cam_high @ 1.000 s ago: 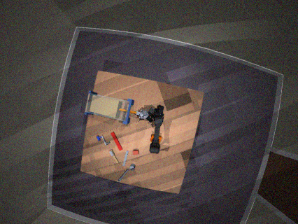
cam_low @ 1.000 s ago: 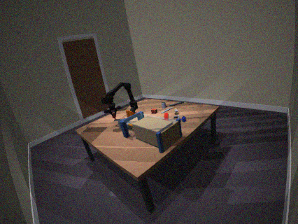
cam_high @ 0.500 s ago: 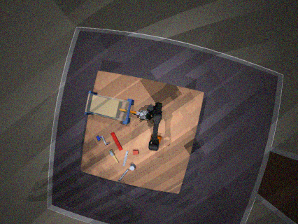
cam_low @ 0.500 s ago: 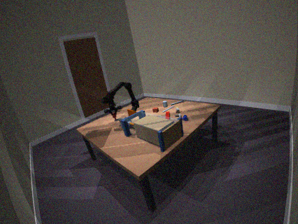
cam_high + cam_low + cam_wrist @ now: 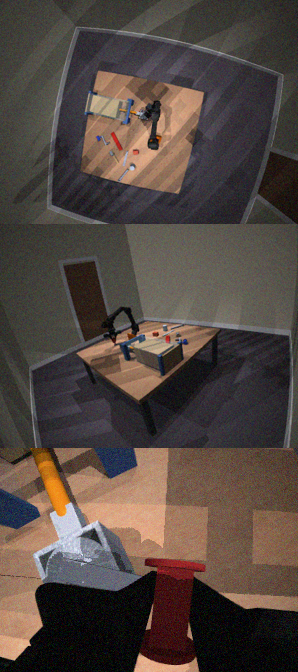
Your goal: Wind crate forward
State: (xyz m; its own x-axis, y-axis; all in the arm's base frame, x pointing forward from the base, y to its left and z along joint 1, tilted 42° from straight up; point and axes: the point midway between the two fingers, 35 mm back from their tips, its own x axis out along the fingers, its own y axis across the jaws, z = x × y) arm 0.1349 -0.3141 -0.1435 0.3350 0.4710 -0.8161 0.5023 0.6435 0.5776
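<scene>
Right now my gripper tip is 10 mm short of the red-knobbed winch handle, 40 mm to the right of it and 30 mm above it. The rest, counted from my gripper tip: blue frame (200 mm ahead, 100 mm to the left, 30 mm below); then grey hand winch (30 mm ahead, 80 mm to the left, 100 mm below); then red knob (10 mm behind, 10 mm to the left).
</scene>
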